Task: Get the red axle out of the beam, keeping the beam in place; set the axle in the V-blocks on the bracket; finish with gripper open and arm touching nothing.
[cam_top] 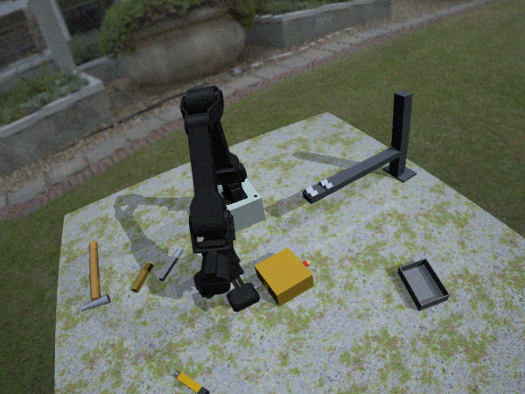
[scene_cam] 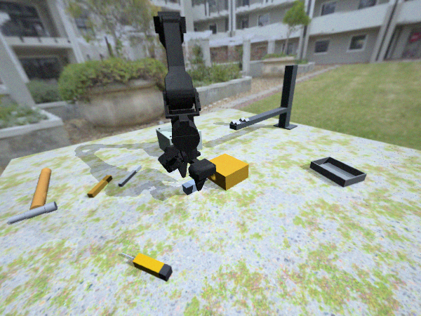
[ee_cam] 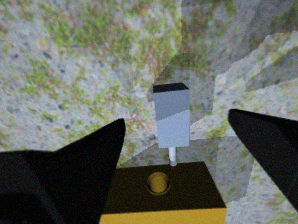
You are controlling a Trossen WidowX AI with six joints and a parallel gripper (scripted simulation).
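Now: gripper tip 2 cm to the right of the grey block tool and 1 cm above it. From my gripper tip the other things lie so: yellow-and-black tool: 18 cm to the right, 16 cm ahead, 1 cm below; then grey bar: 20 cm behind, 14 cm to the right, 2 cm below; then yellow beam: 12 cm to the left, 1 cm ahead.
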